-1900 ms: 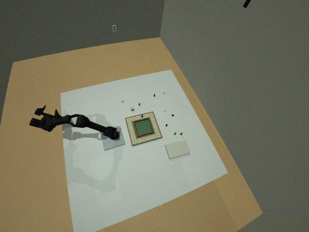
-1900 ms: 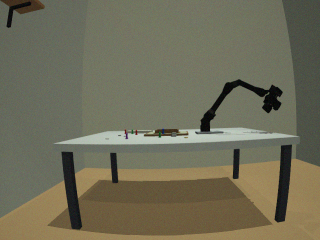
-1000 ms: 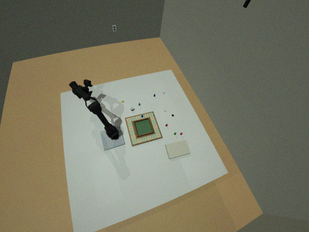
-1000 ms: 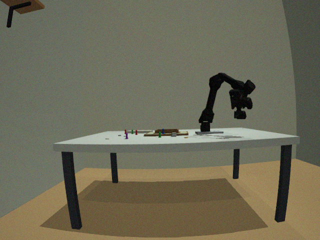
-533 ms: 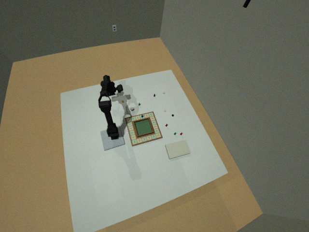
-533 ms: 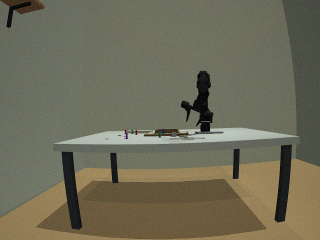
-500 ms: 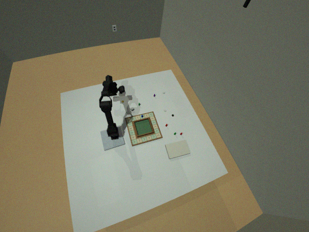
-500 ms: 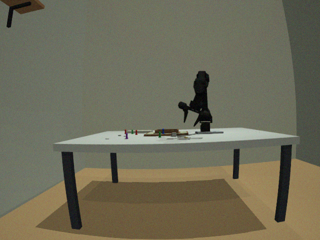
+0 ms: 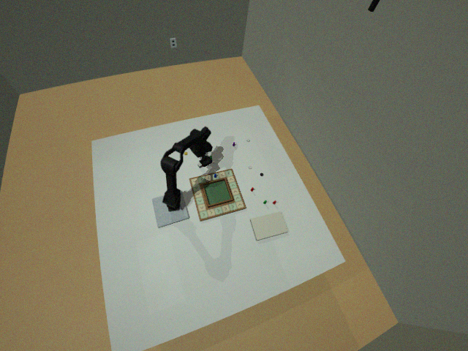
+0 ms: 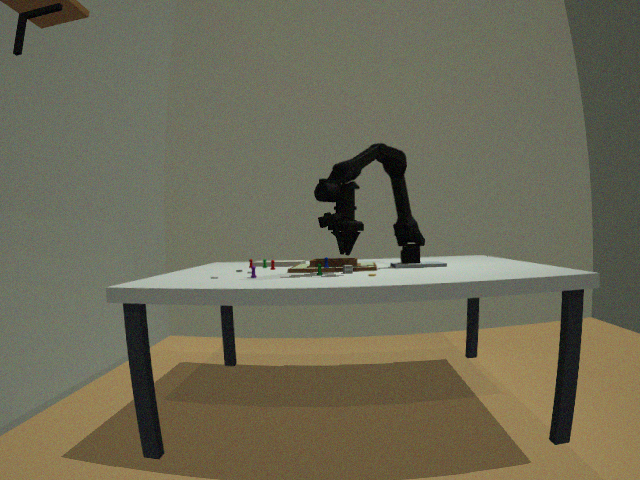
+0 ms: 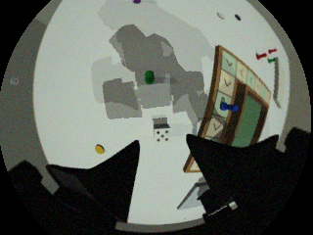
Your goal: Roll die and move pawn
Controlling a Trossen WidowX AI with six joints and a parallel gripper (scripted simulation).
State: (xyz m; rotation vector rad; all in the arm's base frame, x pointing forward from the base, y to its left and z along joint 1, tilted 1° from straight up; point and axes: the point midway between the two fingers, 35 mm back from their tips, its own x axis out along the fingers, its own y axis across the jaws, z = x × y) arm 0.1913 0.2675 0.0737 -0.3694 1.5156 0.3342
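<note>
My gripper tip is 1 cm past the white die, 1 cm to the left of it and 4 cm above it. The rest, counted from my gripper tip: blue pawn 8 cm ahead, 10 cm to the right, 3 cm below; then purple pawn 25 cm ahead, 14 cm to the left, 4 cm below; then black disc 39 cm ahead, 12 cm to the right, 5 cm below.
</note>
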